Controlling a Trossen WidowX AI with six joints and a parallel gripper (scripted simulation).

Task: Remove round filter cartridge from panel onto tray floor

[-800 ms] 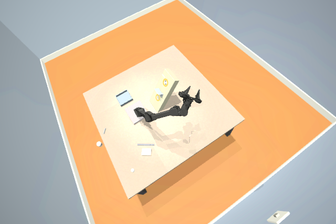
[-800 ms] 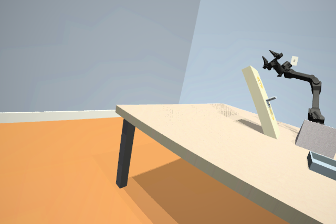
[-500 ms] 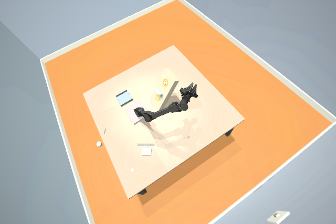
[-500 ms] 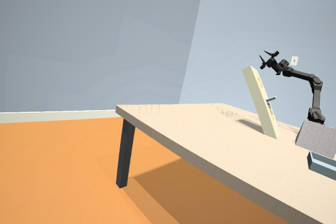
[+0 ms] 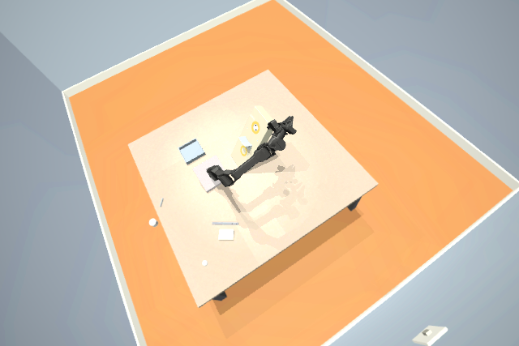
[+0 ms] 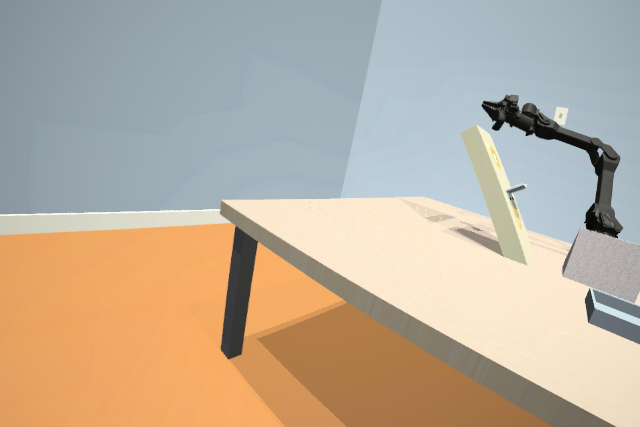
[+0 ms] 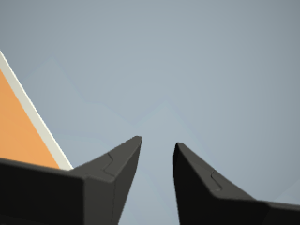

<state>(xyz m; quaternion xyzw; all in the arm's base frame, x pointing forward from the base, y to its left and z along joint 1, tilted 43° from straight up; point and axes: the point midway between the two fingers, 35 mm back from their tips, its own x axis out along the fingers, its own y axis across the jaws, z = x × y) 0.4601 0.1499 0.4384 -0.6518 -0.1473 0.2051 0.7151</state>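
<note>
Right now the white round filter cartridge is 22 cm below my gripper tip, 19 cm to the left of it and 14 cm behind it. From my gripper tip the other things lie so: blue tray (58 cm behind, 48 cm below, 45 cm to the left); then white block (62 cm behind, 49 cm below, 22 cm to the right).
</note>
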